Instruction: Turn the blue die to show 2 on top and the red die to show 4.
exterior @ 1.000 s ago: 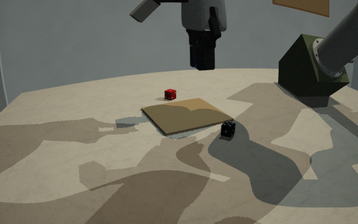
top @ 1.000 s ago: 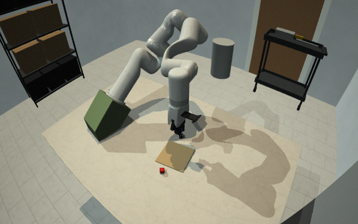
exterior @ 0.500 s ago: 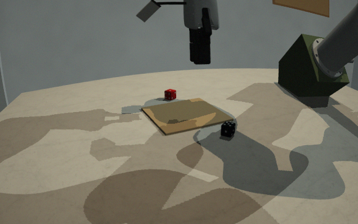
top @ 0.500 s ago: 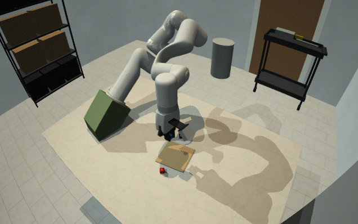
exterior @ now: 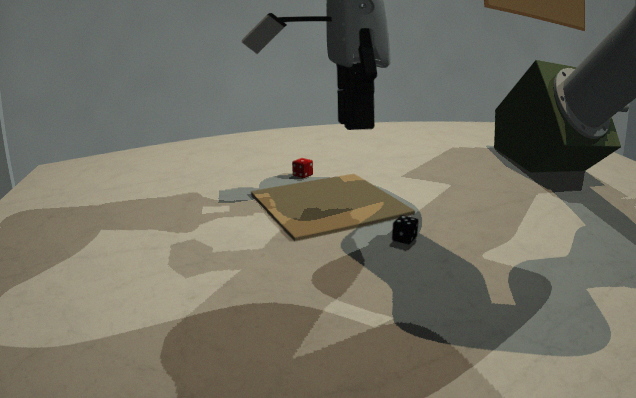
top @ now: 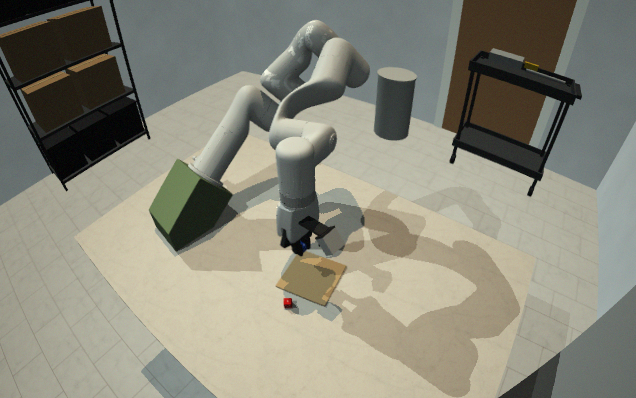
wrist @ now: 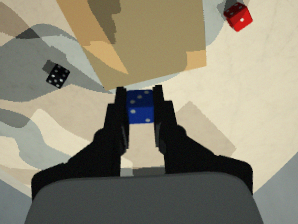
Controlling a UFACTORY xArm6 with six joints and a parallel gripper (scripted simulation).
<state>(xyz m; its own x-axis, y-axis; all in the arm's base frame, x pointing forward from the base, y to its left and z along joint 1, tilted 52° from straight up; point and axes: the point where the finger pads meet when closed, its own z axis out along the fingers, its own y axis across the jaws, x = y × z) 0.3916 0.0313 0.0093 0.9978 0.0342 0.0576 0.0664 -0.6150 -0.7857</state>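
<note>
Right now the tan mat is 3 cm ahead of my hand and 11 cm below it. Also, from my hand: blue die 1 cm below; then red die 5 cm ahead, 10 cm to the right, 10 cm below; then black die 3 cm behind, 10 cm to the left, 10 cm below.
</note>
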